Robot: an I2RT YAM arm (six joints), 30 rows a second.
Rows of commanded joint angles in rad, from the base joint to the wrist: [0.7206 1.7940 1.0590 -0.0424 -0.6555 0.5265]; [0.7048 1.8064 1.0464 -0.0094 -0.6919 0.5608]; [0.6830 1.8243 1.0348 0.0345 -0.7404 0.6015]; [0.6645 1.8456 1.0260 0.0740 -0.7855 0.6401]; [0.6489 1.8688 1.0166 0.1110 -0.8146 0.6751]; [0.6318 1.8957 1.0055 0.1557 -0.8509 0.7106]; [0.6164 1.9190 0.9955 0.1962 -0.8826 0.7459]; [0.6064 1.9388 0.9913 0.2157 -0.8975 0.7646]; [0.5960 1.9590 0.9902 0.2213 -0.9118 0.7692]
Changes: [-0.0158 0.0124 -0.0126 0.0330 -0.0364 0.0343]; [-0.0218 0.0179 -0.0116 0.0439 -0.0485 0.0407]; [-0.0185 0.0213 -0.0088 0.0395 -0.0451 0.0386]; [-0.0156 0.0232 -0.0094 0.0370 -0.0291 0.0350]; [-0.0171 0.0269 -0.0111 0.0447 -0.0363 0.0355]; [-0.0154 0.0233 -0.0100 0.0405 -0.0317 0.0353]; [-0.0100 0.0198 -0.0042 0.0195 -0.0149 0.0187]; [-0.0104 0.0202 -0.0011 0.0056 -0.0143 0.0046]
